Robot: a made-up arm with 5 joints.
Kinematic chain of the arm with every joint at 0, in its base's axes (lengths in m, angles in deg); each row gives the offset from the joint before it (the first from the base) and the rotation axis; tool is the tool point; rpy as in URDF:
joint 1: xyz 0 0 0.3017 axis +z
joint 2: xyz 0 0 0 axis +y
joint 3: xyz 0.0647 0 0.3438 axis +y
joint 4: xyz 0.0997 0 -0.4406 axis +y
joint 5: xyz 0.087 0 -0.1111 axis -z
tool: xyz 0 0 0 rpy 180 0 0
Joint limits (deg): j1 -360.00..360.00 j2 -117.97..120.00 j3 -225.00..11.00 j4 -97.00..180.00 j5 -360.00..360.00
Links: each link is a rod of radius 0.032 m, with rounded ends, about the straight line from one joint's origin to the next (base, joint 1, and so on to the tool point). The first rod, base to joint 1, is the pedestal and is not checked.
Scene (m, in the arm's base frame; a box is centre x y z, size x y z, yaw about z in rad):
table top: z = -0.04
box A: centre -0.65 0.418 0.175 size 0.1 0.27 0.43 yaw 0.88
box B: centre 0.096 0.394 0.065 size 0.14 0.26 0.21 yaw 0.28
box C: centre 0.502 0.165 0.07 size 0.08 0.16 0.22 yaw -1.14
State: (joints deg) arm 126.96 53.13 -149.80 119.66 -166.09
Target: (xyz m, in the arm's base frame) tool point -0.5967 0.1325 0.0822
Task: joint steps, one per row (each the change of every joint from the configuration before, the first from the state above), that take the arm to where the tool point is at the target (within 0.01 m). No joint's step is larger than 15 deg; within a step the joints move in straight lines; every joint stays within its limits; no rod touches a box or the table.
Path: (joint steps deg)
1: 11.83 2.57 -7.52 1.46 0.90
2: 11.83 2.58 -7.51 1.45 0.90
3: 11.82 2.57 -7.52 1.46 0.90
4: 11.83 2.57 -7.51 1.46 0.90
5: -1.36 0.01 13.98 2.50 -0.72
6: -1.35 0.01 13.98 2.51 -0.72
7: -1.36 0.02 13.98 2.50 -0.72
8: -1.36 0.01 13.99 2.51 -0.72
9: -1.36 0.01 13.98 2.51 -0.72

